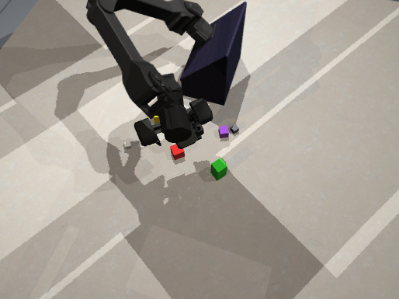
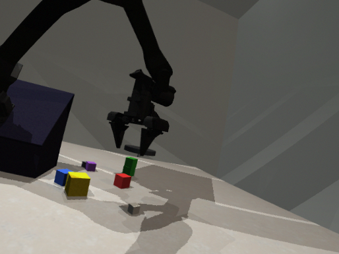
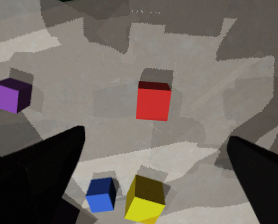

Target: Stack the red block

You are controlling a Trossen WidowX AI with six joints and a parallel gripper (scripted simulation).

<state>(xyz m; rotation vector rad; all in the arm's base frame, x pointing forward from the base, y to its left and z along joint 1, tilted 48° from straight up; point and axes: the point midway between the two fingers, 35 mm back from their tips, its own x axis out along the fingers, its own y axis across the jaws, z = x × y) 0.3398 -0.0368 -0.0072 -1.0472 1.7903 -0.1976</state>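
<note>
The red block is 8 cm below my gripper tip. Also, from my gripper tip: purple block: 11 cm to the left, 9 cm behind, 8 cm below; then yellow block: 11 cm behind, 8 cm to the right, 8 cm below; then blue block: 14 cm behind, 8 cm below, 3 cm to the right.
</note>
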